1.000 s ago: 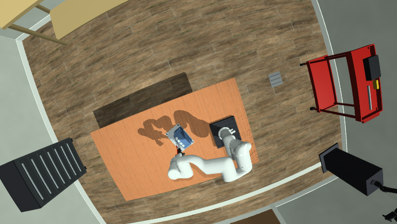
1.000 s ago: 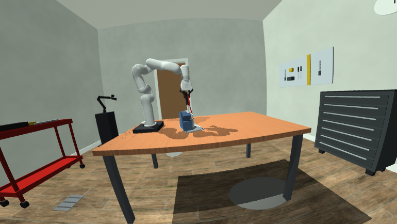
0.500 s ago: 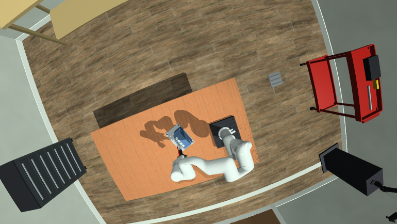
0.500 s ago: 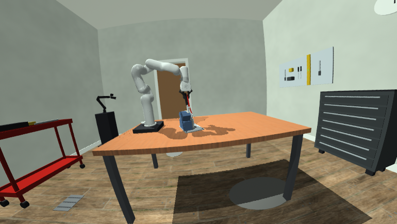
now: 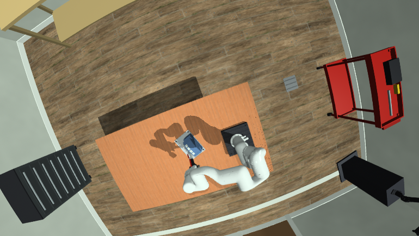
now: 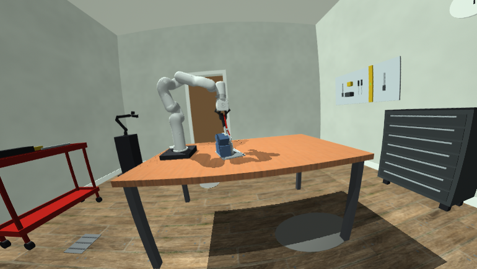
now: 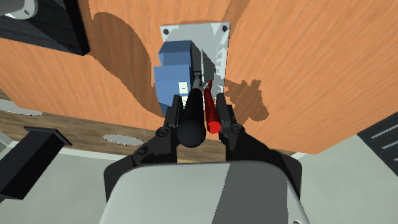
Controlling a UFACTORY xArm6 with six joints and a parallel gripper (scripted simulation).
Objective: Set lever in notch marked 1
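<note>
Right now the red bar is 100 mm below my hand, 40 mm to the right of it and 20 mm ahead of it.
</note>
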